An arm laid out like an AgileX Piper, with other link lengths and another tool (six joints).
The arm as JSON. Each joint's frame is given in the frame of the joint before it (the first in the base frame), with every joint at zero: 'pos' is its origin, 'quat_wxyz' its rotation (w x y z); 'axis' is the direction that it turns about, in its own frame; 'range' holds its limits. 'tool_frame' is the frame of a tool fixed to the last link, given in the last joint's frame.
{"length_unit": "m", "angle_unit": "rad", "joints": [
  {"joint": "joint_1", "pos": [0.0, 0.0, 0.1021], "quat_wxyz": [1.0, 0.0, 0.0, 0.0], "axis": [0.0, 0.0, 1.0], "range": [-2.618, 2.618]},
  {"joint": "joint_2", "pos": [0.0, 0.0, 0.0], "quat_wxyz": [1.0, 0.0, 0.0, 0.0], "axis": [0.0, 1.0, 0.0], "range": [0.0, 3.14]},
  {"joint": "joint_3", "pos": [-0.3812, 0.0, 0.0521], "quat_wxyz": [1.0, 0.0, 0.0, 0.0], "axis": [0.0, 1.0, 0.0], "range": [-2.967, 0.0]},
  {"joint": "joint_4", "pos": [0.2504, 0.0, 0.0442], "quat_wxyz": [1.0, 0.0, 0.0, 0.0], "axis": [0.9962, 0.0, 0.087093], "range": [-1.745, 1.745]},
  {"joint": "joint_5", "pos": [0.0, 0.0, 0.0], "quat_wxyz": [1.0, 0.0, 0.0, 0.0], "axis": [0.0, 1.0, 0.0], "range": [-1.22, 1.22]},
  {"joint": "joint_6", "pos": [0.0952, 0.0, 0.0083], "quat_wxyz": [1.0, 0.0, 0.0, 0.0], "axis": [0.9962, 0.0, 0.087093], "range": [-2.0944, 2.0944]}
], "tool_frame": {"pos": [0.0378, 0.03, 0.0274], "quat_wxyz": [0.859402, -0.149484, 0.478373, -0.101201]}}
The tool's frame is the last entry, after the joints.
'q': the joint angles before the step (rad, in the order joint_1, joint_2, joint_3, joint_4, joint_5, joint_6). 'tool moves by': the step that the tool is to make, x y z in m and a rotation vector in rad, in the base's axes. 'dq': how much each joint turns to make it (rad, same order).
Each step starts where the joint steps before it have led.
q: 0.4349 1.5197 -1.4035 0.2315 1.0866 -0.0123
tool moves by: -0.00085 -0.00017 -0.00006 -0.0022 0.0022 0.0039
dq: 0.0000 -0.0008 0.0000 0.0003 0.0045 -0.0033
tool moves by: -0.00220 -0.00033 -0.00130 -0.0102 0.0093 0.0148
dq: 0.0000 0.0000 0.0000 0.0000 0.0158 -0.0127
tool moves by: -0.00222 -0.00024 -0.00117 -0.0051 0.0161 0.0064
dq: 0.0000 -0.0001 0.0000 0.0032 0.0178 -0.0027
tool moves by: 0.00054 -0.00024 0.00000 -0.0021 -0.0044 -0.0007
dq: 0.0000 0.0001 0.0000 -0.0038 -0.0033 0.0000
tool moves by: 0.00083 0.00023 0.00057 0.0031 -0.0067 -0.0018
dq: 0.0000 0.0000 0.0001 0.0000 -0.0076 0.0001
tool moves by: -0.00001 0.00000 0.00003 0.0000 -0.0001 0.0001
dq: 0.0000 0.0000 -0.0001 0.0000 0.0000 -0.0001
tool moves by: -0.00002 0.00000 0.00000 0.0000 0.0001 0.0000
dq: 0.0000 0.0000 0.0000 0.0000 0.0001 0.0000
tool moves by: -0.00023 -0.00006 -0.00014 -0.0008 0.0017 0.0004
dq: 0.0000 0.0000 0.0000 -0.0001 0.0019 0.0001
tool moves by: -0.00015 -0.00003 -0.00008 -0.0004 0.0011 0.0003
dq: 0.0000 0.0000 0.0000 0.0001 0.0012 0.0000
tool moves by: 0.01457 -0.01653 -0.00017 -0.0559 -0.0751 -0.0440
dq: -0.0315 -0.0011 0.0000 -0.0844 -0.0467 0.0069
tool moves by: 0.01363 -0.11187 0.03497 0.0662 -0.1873 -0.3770
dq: -0.3007 -0.1270 0.0687 -0.0204 -0.1478 0.0686
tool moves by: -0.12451 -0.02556 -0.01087 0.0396 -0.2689 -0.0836
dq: -0.0430 -0.4017 0.4242 0.0153 -0.2965 0.0024
